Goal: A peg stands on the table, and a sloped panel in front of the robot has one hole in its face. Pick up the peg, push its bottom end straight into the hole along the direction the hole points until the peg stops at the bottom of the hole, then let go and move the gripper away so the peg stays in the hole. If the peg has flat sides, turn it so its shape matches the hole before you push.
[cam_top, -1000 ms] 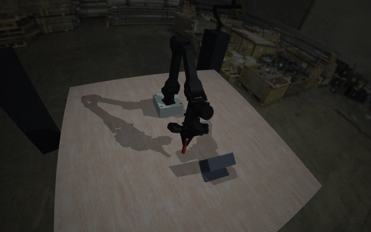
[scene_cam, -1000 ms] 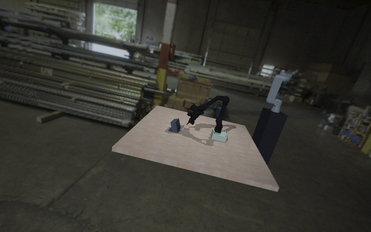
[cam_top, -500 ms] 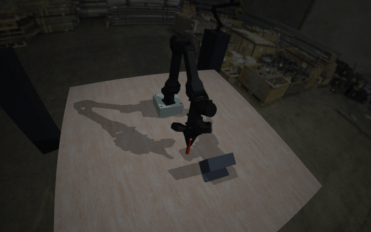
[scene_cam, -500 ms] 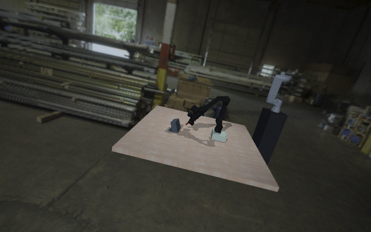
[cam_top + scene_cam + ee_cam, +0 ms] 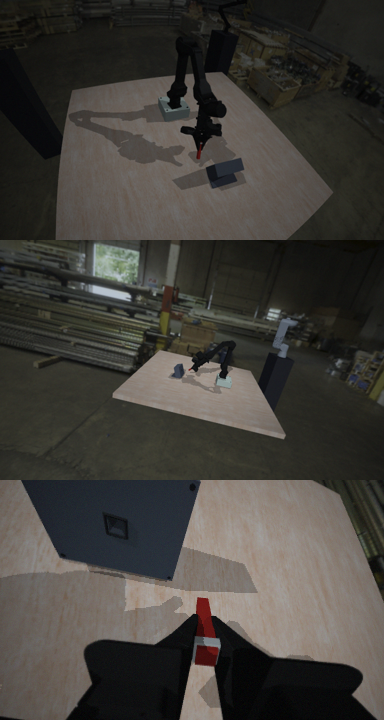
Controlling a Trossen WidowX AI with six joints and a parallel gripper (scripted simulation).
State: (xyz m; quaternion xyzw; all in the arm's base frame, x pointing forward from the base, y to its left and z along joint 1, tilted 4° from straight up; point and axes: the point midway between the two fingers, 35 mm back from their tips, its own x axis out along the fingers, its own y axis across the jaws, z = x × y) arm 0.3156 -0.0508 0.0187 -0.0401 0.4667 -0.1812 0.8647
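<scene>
My gripper tip is now 13 cm short of the sloped panel, 6 cm to the right of it and 3 cm above it. Also, from my gripper tip: red square peg: 1 cm to the left, 1 cm behind, 1 cm above.
</scene>
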